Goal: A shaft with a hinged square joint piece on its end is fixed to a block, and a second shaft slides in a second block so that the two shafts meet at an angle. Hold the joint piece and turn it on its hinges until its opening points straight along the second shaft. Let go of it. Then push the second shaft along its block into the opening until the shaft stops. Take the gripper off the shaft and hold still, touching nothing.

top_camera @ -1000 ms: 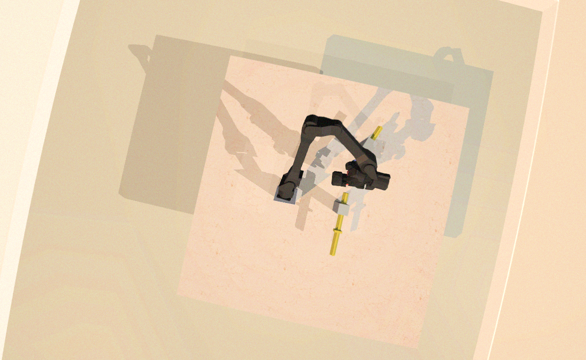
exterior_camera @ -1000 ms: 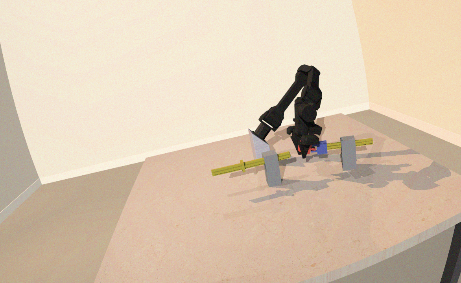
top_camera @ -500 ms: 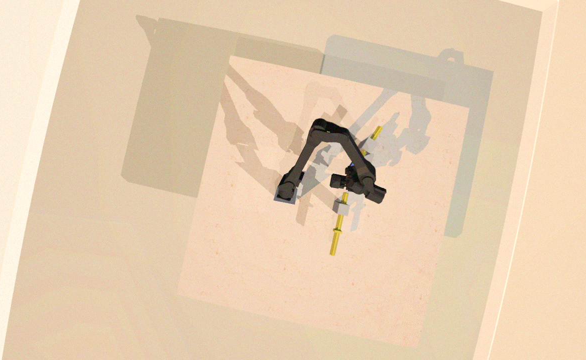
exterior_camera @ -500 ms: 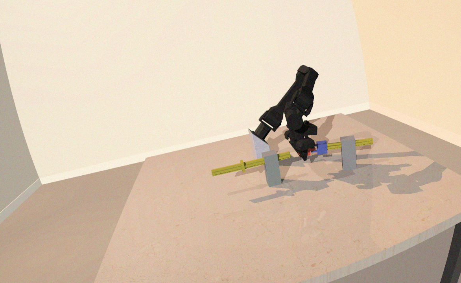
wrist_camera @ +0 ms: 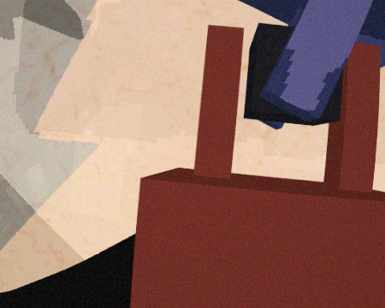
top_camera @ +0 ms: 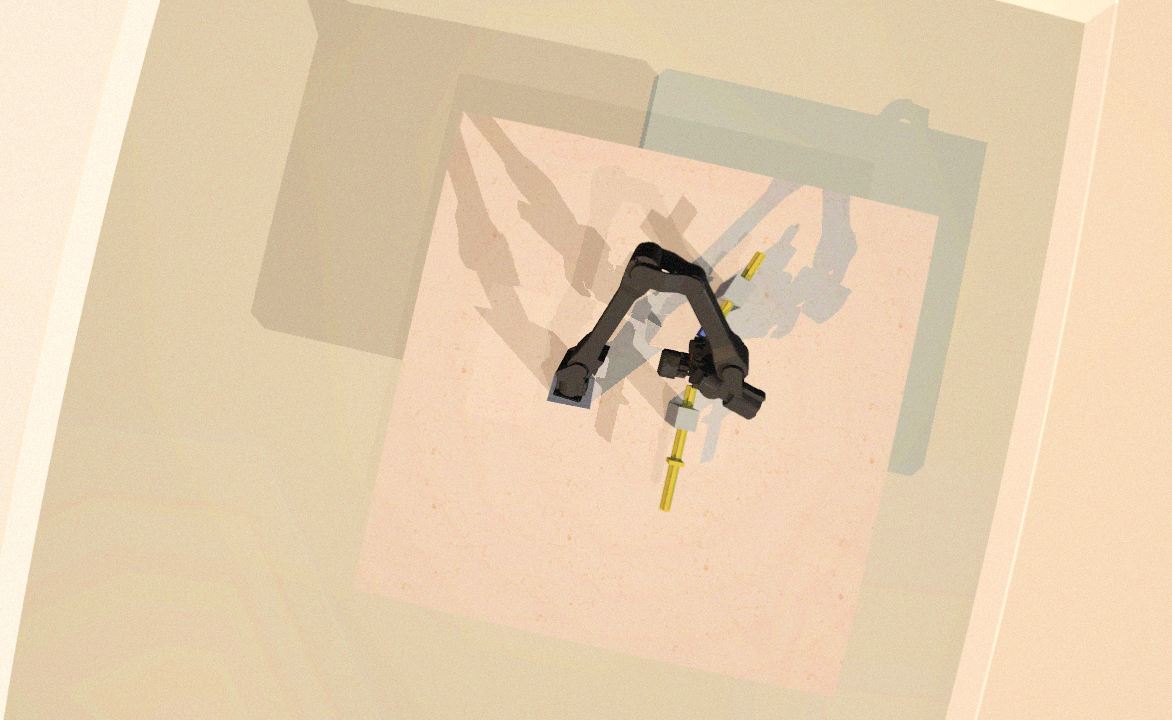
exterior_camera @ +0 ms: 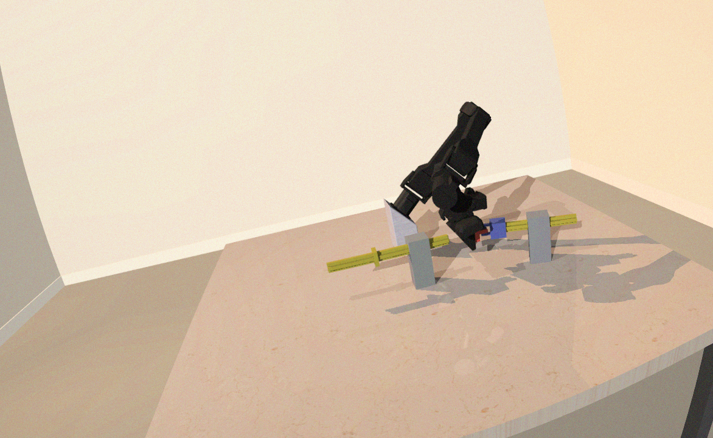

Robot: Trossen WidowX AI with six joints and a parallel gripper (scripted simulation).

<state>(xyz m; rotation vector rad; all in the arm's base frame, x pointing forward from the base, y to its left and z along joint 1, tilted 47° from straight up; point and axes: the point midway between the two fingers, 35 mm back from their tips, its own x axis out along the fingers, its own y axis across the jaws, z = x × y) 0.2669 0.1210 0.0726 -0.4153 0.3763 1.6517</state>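
The red square joint piece lies 4 cm above my gripper tip and 1 cm to the left of it.
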